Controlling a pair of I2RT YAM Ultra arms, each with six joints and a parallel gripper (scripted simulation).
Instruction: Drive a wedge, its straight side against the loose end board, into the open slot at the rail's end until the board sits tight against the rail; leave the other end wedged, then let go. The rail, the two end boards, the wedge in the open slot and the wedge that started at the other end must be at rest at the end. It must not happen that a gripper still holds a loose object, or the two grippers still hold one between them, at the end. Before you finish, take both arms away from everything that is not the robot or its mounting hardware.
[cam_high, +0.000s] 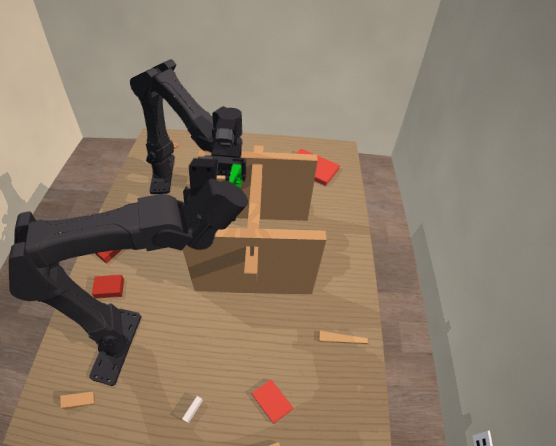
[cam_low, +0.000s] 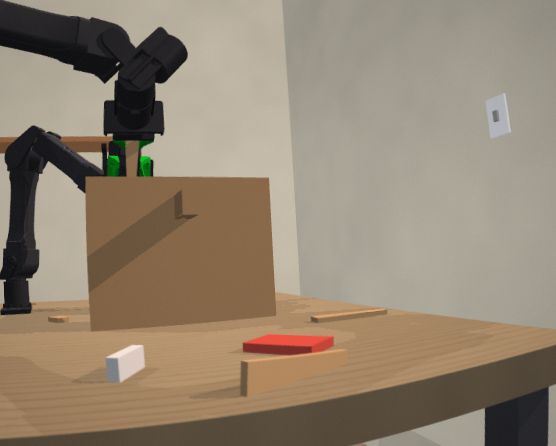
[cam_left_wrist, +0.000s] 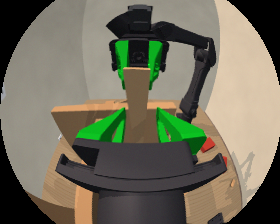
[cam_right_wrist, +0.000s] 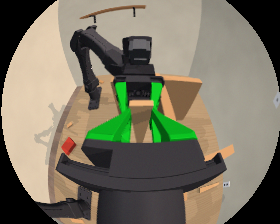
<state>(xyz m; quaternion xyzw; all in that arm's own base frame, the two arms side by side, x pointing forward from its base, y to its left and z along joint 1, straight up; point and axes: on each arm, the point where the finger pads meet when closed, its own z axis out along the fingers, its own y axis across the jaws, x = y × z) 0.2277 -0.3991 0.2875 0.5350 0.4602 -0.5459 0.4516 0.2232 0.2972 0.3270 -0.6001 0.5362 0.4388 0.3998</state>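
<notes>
The light wooden rail lies 8 cm ahead of my left hand, 5 cm to the left of it and 9 cm below it. From my left hand the other things lie so: white block 5 cm behind, 41 cm to the right, 28 cm below.
</notes>
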